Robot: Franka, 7 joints.
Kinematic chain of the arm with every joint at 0, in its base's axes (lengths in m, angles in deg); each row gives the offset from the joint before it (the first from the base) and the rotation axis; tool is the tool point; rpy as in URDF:
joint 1: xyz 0 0 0.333 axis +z
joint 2: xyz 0 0 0 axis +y
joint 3: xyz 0 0 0.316 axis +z
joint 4: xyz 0.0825 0 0 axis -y
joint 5: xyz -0.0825 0 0.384 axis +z
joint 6: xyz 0 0 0 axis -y
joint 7: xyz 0.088 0 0 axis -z
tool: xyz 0 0 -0.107 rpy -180 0 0
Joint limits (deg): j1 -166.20..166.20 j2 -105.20..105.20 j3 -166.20..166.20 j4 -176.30..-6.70 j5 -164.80..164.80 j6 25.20..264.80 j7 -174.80..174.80
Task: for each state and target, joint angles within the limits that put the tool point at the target. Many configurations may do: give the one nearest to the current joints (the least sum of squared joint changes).
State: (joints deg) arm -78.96 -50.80 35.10 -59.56 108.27 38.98 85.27
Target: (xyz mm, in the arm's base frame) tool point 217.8 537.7 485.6
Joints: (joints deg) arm -67.10 -80.07 61.58 -84.98 91.90 25.20 85.27
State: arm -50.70 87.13 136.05 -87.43 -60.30 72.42 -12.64
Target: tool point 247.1 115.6 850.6
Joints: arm -46.69 70.60 161.78 -99.31 -53.83 74.35 -12.64
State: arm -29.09 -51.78 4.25 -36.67 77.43 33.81 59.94
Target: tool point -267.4 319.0 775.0
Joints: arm -24.21 -76.35 11.36 -66.26 62.00 25.20 59.94
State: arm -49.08 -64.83 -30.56 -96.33 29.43 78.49 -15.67
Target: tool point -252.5 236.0 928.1
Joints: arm -59.86 -79.50 -17.81 -73.94 35.10 85.26 -15.67
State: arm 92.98 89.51 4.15 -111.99 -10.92 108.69 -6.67
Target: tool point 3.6 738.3 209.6
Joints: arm 89.31 50.12 1.54 -74.43 -11.91 119.98 -6.67
